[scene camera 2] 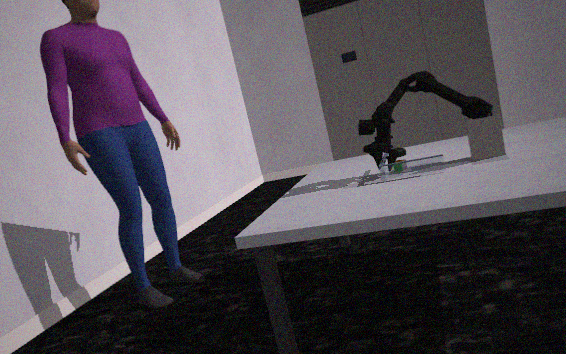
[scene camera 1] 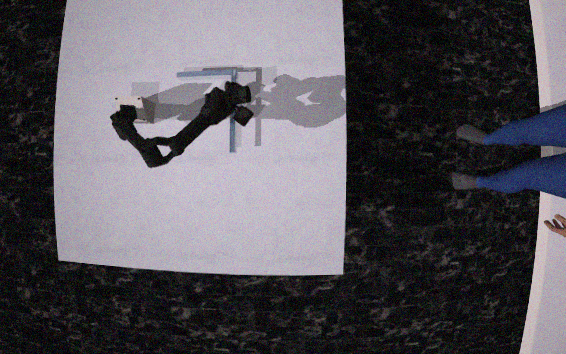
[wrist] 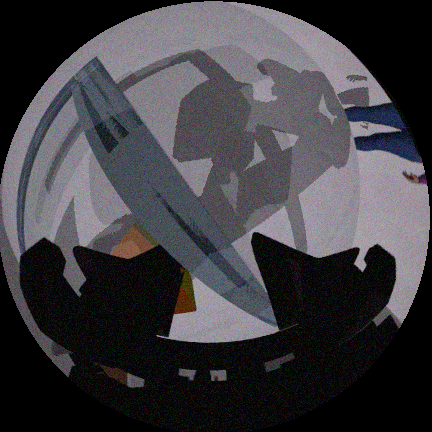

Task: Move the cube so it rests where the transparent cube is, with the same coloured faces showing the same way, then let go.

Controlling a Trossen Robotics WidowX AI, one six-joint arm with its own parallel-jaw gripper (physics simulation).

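Where they show: gripper, between the fingertips: point(scene camera 1: 236, 111); arm's base, origin of its link: point(scene camera 2: 486, 128) point(scene camera 1: 128, 111).
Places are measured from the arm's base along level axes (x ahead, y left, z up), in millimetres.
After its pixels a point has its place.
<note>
The cube point(scene camera 2: 398, 167) point(wrist: 185, 303) sits low beside my fingers. Its green side shows in scene camera 2; orange and olive parts show past the left finger in the wrist view, and the rest is hidden. A paler orange patch point(wrist: 131, 243) {x 369, y 86, z -65 mm} above the left finger looks like part of the transparent cube; where the two meet is unclear. My gripper point(scene camera 2: 385, 165) {x 414, y 46, z -92 mm} point(wrist: 221, 236) {x 414, y 46, z -92 mm} is partly open around the cube's side. The left finger covers much of the cube, and a gap separates the cube from the right finger. In scene camera 1 the arm hides the cube.
A blue L-shaped bar point(scene camera 1: 232, 135) {x 419, y -53, z -45 mm} point(wrist: 150, 175) runs beside the gripper and crosses diagonally between the fingers in the wrist view. The arm's shadow falls across the white table point(scene camera 1: 200, 215) {x 313, y -378, z -105 mm} point(scene camera 2: 310, 212) {x 584, y 539, z -105 mm}. A person point(scene camera 2: 100, 80) stands beyond the table.
</note>
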